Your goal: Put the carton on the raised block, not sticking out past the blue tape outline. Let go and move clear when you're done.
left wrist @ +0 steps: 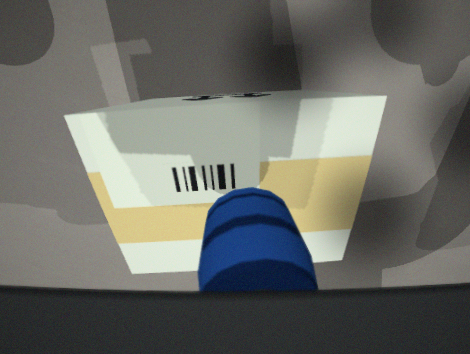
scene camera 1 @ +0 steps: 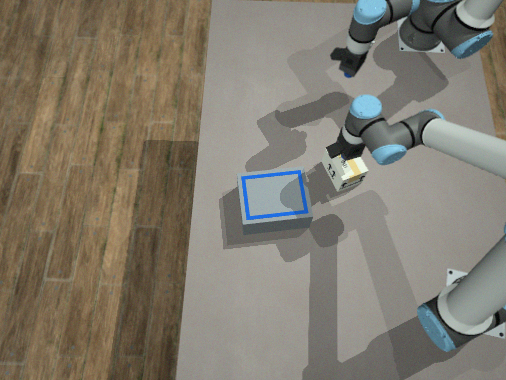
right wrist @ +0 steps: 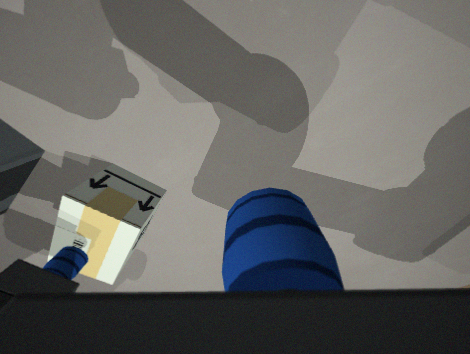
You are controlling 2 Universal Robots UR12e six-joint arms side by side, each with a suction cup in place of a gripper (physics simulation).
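Frame: origin at the left arm's base, x right, y back, z down, level; centimetres.
Seen in the pictures: left hand, its tool point: [left wrist: 248,225] [right wrist: 74,256]; right hand, its tool point: [right wrist: 267,224]; right arm's base, origin of its link: [scene camera 1: 420,34].
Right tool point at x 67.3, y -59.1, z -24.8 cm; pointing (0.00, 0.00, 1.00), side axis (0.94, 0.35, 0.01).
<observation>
Pixels of each thing's middle, then the offset from my right tool point to it. "*": a spot on its surface instead. Level surfaces: height alone.
- white carton, middle of its body: [left wrist: 231,166] [right wrist: 112,222] [scene camera 1: 343,165] dx -27.8, dy +6.1, dz +19.3 cm
- raised block, middle of its body: [scene camera 1: 273,200] dx -48.4, dy -17.3, dz +18.7 cm
- blue tape outline, a spot on its surface: [scene camera 1: 272,174] * dx -40.7, dy -19.6, dz +12.8 cm
- grey table, height of its surface: dz +24.8 cm
The white carton [scene camera 1: 356,172] [left wrist: 325,190] [right wrist: 102,240] with a yellow band and a barcode stands on the table, right of the raised block [scene camera 1: 275,226] [right wrist: 20,175]. A blue tape outline [scene camera 1: 272,174] runs around the block's top, which holds no object. My left gripper [scene camera 1: 343,157] [left wrist: 252,194] [right wrist: 76,251], a blue suction cup, is close above the carton's top beside the barcode. It looks slightly apart from it and holds nothing. My right gripper [scene camera 1: 348,75] [right wrist: 270,192] is higher in the scene view, away from the carton, with nothing on its cup.
The left arm's wrist hangs over the carton's upper edge in the scene view. The right arm is above it, towards the top edge of the grey table [scene camera 1: 225,310]. Wooden floor [scene camera 1: 90,200] lies beyond the table's left edge. Arm shadows cross the table and block.
</observation>
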